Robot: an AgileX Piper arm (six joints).
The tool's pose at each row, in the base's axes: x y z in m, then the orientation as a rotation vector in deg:
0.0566, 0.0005, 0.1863, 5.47, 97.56, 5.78
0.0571, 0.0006, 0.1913, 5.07, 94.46, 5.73
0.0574, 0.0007, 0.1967, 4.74, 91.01, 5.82
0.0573, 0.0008, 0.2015, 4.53, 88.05, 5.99
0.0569, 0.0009, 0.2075, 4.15, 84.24, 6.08
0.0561, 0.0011, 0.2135, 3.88, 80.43, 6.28
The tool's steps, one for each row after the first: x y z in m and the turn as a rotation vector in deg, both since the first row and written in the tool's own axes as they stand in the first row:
-0.0050, 0.0007, -0.0002, -0.40, -3.09, -0.26
-0.0103, 0.0015, -0.0006, -0.87, -6.52, -0.38
-0.0150, 0.0022, -0.0013, -1.30, -9.45, -0.38
-0.0208, 0.0030, -0.0025, -1.84, -13.24, -0.53
-0.0266, 0.0039, -0.0041, -2.39, -17.02, -0.53

